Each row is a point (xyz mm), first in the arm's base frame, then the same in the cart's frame.
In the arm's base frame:
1: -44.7 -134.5 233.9
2: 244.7 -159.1 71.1
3: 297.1 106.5 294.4
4: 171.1 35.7 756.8
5: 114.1 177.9 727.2
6: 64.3 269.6 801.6
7: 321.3 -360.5 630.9
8: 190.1 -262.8 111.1
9: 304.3 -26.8 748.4
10: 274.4 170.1 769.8
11: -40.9 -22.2 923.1
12: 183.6 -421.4 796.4
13: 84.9 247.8 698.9
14: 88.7 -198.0 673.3
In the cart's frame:
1: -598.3 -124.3 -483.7
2: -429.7 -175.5 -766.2
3: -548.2 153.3 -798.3
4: -480.2 451.2 -422.4
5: -628.4 479.7 -462.2
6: -712.9 569.3 -427.1
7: -115.8 201.0 -420.5
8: -379.0 -212.1 -659.4
9: -350.8 456.0 -492.8
10: -512.0 561.4 -547.9
11: -537.5 489.0 -155.5
12: -123.8 260.4 -205.0
13: -704.8 482.2 -488.6
14: -375.8 241.6 -306.2

